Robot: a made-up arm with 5 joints.
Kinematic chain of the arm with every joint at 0, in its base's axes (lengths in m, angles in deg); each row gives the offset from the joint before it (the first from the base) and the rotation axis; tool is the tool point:
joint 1: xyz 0 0 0.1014 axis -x
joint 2: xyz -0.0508 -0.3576 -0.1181 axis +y
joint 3: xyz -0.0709 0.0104 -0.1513 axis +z
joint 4: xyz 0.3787 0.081 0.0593 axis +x
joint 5: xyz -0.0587 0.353 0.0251 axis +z
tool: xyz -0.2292 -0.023 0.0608
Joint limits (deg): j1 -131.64..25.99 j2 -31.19..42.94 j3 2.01..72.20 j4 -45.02..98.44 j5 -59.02..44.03
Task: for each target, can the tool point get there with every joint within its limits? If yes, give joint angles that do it. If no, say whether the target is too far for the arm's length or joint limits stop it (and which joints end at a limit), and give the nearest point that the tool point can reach.
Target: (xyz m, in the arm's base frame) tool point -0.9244 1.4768 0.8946
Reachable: no: too far | nearest point -0.3721 0.6090 0.4285 | short by 1.129 m
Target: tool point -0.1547 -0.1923 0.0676
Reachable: yes | joints -16.25 -6.08 62.61 67.97 27.74
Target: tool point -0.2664 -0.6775 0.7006
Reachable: no: joint limits stop it (at a limit: joint 2, joint 3, joint 4, joint 5) | nearest point -0.1744 -0.3917 0.4478 | short by 0.393 m
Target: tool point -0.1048 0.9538 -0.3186
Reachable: no: joint limits stop it (at a limit: joint 2, joint 3, joint 4, joint 5) | nearest point -0.2756 0.6731 -0.1950 | short by 0.351 m
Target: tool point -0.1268 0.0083 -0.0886
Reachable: yes | joints -102.76 -24.35 18.97 60.49 20.21
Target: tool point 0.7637 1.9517 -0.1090
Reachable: no: too far | nearest point 0.0454 0.5740 0.0395 | short by 1.561 m
